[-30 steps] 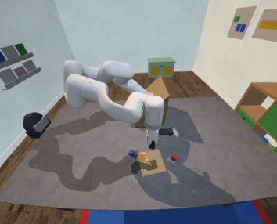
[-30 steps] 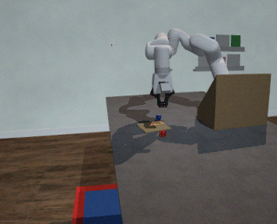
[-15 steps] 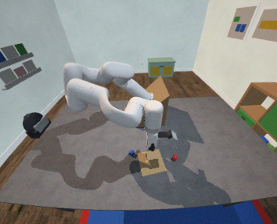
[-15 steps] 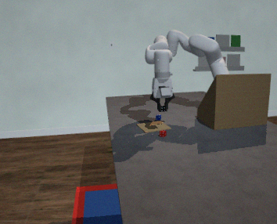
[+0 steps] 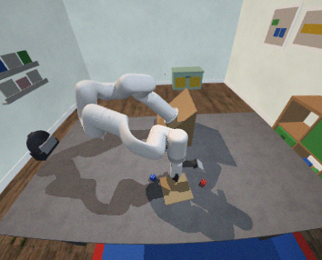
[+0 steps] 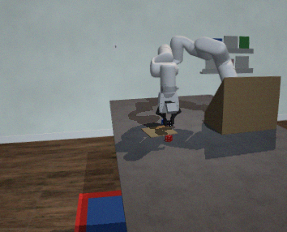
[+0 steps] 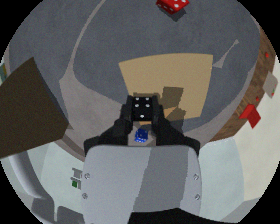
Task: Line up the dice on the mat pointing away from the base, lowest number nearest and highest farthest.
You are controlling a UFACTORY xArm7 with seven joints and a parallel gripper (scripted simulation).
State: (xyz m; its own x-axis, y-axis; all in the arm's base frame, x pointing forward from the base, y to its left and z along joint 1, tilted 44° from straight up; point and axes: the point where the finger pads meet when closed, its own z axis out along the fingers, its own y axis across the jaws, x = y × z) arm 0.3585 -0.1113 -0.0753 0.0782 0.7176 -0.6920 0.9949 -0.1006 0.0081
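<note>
Right now my hand is 5 cm short of the tan mat and 4 cm above it. Also, from my hand: red die (14 cm to the left, 4 cm ahead, 3 cm below); then black die (1 cm below); then blue die (12 cm to the right, 3 cm below, 1 cm behind).
</note>
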